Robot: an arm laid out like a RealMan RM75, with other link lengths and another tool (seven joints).
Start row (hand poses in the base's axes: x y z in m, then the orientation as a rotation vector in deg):
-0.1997 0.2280 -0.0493 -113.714 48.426 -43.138
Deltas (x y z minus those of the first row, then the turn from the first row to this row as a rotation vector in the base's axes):
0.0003 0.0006 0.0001 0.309 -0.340 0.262
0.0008 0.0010 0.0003 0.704 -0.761 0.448
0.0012 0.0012 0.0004 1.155 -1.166 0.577
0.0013 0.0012 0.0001 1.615 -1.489 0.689
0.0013 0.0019 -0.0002 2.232 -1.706 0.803
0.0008 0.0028 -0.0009 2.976 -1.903 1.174
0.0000 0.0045 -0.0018 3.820 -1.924 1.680
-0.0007 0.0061 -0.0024 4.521 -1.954 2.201
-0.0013 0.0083 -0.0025 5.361 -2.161 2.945
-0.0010 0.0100 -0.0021 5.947 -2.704 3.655
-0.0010 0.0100 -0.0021 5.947 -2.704 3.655
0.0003 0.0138 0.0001 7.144 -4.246 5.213
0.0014 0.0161 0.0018 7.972 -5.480 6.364
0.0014 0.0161 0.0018 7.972 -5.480 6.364
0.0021 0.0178 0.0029 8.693 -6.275 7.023
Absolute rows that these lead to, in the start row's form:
-0.1994 0.2286 -0.0492 -113.336 48.020 -43.132
-0.1989 0.2290 -0.0490 -112.816 47.666 -43.196
-0.1985 0.2292 -0.0489 -112.240 47.394 -43.246
-0.1984 0.2292 -0.0492 -111.695 47.190 -43.223
-0.1984 0.2299 -0.0495 -111.069 47.080 -43.013
-0.1989 0.2308 -0.0502 -110.414 46.742 -42.568
-0.1997 0.2325 -0.0511 -109.801 46.388 -41.830
-0.2004 0.2341 -0.0517 -109.311 45.982 -41.174
-0.2010 0.2363 -0.0518 -108.663 45.274 -40.479
-0.2007 0.2380 -0.0514 -108.050 44.357 -40.250
-0.2007 0.2380 -0.0514 -108.050 44.357 -40.250
-0.1994 0.2418 -0.0492 -106.587 42.135 -40.105
-0.1983 0.2441 -0.0475 -105.493 40.439 -40.105
-0.1983 0.2441 -0.0475 -105.493 40.439 -40.105
-0.1976 0.2458 -0.0464 -104.600 39.476 -40.044

